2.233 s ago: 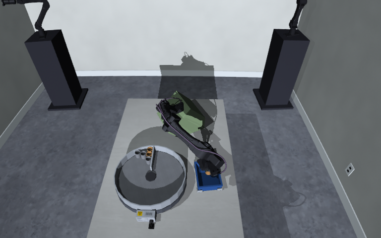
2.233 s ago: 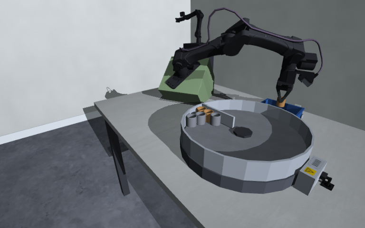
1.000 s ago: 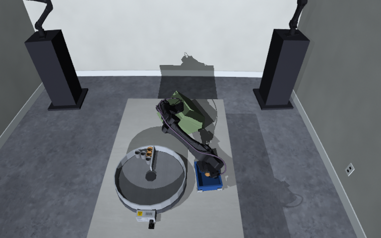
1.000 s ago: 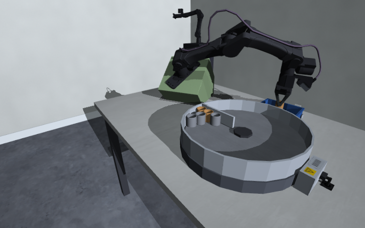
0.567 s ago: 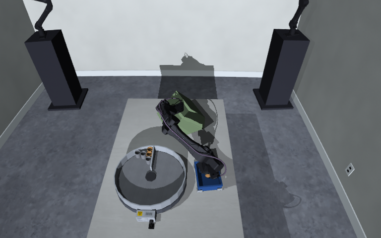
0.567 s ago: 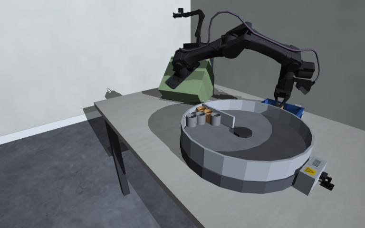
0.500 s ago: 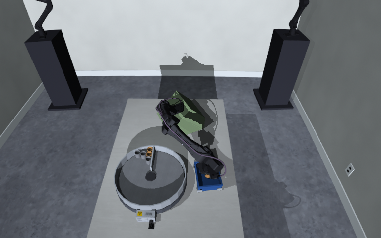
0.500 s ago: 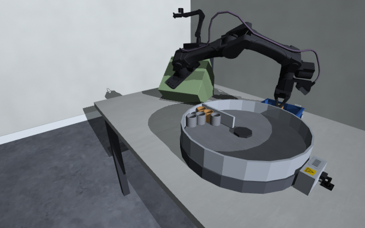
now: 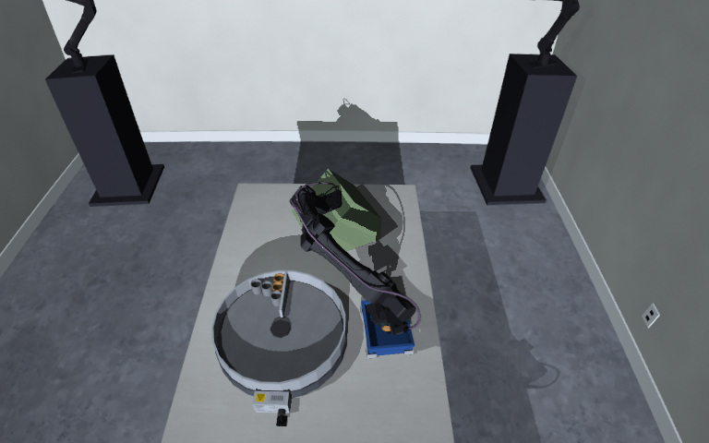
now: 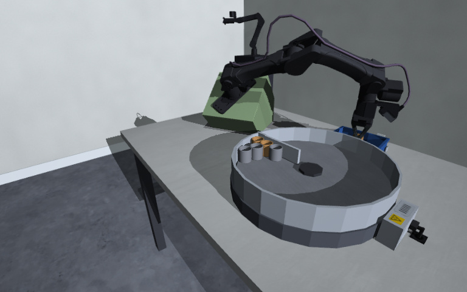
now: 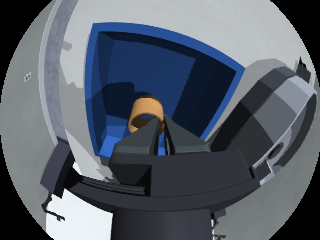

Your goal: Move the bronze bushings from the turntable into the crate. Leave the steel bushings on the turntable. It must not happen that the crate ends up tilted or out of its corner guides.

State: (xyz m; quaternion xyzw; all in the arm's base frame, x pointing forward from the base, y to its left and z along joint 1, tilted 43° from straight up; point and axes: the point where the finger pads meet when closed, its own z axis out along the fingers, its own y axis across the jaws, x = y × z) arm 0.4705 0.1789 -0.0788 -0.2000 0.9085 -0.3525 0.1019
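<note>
The blue crate is 1 cm to the left of my hand and 2 cm below it. Also, from my hand: turntable (33 cm to the right).
</note>
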